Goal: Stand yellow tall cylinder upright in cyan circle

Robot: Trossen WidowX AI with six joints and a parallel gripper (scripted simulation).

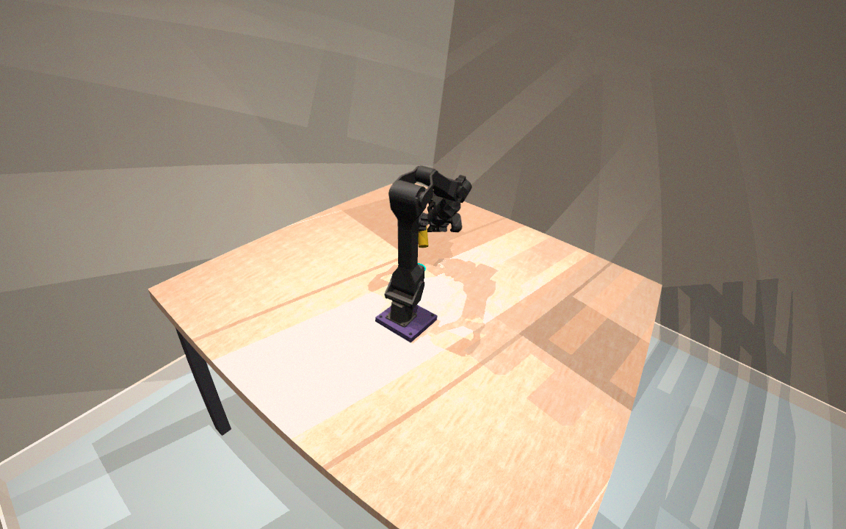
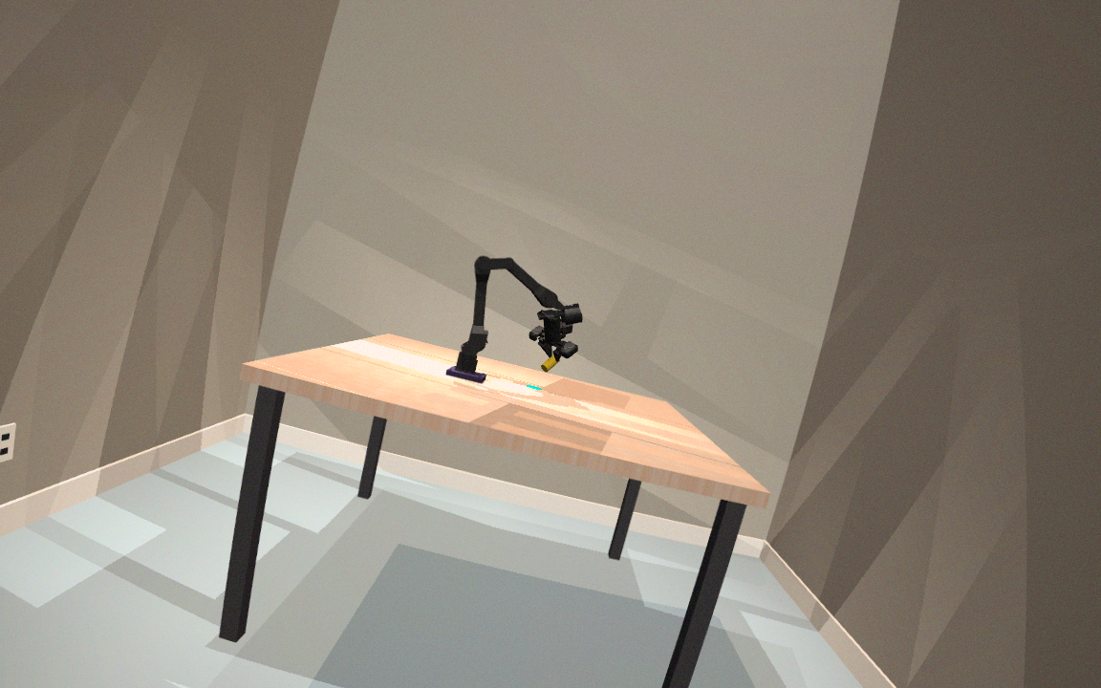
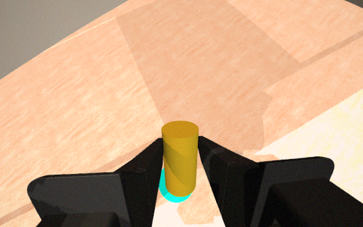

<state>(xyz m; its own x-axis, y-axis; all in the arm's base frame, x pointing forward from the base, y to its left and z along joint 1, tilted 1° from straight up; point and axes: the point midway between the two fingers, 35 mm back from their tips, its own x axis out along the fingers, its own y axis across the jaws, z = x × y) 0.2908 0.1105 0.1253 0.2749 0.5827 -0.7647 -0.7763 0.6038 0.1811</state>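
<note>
Now: the cyan circle 50 mm behind my gripper tip, 20 mm to the right of it and 110 mm below it. Round my gripper tip: yellow tall cylinder (10 mm behind, 10 mm to the right, 20 mm below).
</note>
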